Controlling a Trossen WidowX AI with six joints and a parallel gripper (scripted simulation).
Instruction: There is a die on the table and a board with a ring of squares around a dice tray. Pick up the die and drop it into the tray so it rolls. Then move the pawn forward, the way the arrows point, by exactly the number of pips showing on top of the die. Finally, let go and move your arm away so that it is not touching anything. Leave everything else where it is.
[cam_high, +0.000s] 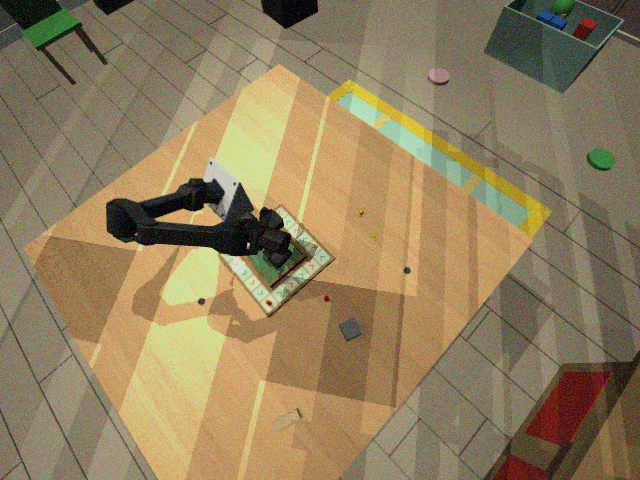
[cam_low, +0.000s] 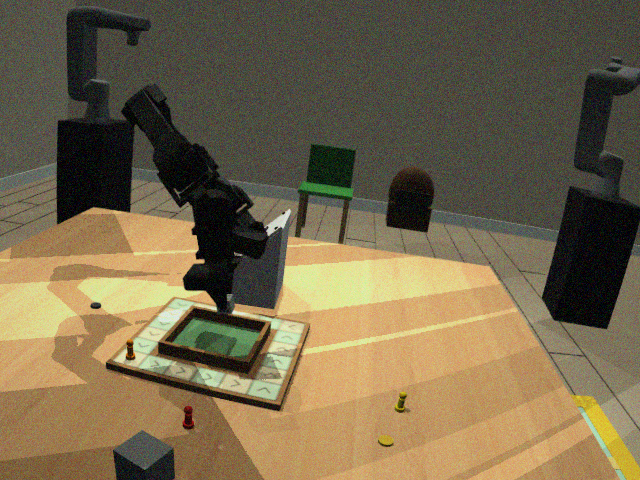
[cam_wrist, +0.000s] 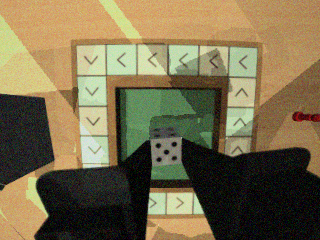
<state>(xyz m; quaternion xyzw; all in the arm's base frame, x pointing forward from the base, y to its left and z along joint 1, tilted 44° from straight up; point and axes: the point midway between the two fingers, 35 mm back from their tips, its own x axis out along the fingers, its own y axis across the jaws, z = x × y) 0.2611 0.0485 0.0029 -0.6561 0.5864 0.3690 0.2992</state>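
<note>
Now: the orange pawn 130 mm ahead of my gripper tip, 110 mm to the right of it and 60 mm below it. The rest, counted from my gripper tip: green tray (10 mm ahead, 10 mm to the right, 80 mm below); white die (right at my gripper tip); red pawn (230 mm ahead, 40 mm to the left, 70 mm below).
</note>
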